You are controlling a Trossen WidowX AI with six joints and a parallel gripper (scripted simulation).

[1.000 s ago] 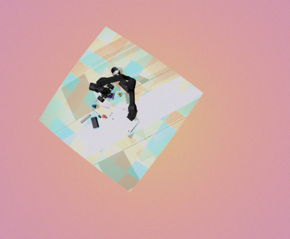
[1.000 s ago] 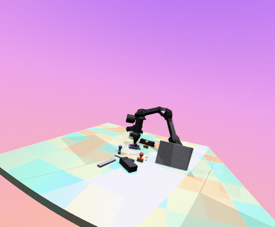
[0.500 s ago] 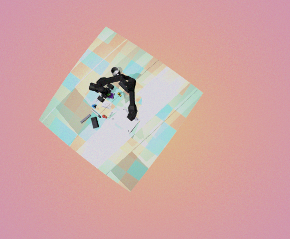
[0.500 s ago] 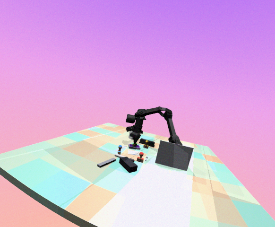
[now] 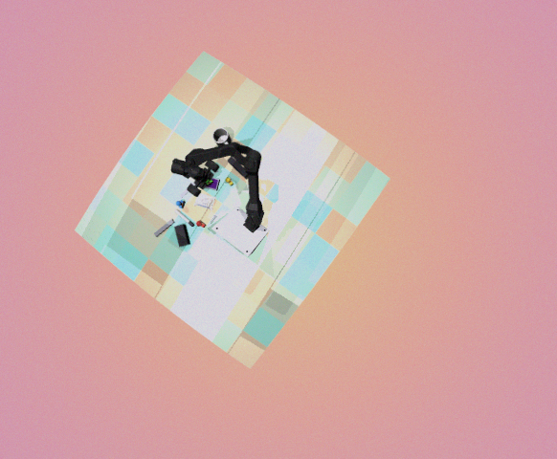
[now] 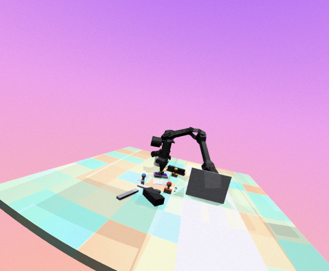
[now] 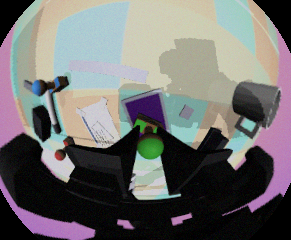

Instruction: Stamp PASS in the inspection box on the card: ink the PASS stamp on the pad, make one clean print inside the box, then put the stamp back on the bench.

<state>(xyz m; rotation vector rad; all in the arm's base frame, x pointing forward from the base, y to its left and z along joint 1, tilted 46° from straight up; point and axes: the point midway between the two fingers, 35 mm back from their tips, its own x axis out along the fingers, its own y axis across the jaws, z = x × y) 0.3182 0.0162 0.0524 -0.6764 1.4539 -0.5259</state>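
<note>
Right now my gripper tip is 30 mm above the purple ink pad. Round my gripper tip: green-knobbed stamp (right at my gripper tip); yellow-knobbed stamp (80 mm behind, 70 mm to the right, 20 mm below); white card (90 mm to the left, 40 mm below, 40 mm behind).
</note>
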